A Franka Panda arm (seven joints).
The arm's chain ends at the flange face. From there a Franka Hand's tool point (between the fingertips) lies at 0.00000 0.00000 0.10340 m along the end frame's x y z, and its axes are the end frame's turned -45 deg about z.
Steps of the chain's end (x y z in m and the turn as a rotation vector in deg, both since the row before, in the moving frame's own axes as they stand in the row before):
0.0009, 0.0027, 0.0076, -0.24, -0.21, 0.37
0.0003, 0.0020, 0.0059, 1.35, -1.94, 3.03
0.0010, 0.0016, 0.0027, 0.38, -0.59, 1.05
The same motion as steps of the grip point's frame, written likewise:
-0.0018, 0.0026, 0.0076, -0.02, -0.32, 0.37
-0.0018, -0.0026, 0.0058, 2.33, -0.42, 3.03
-0.0007, 0.0006, 0.0027, 0.69, -0.15, 1.05

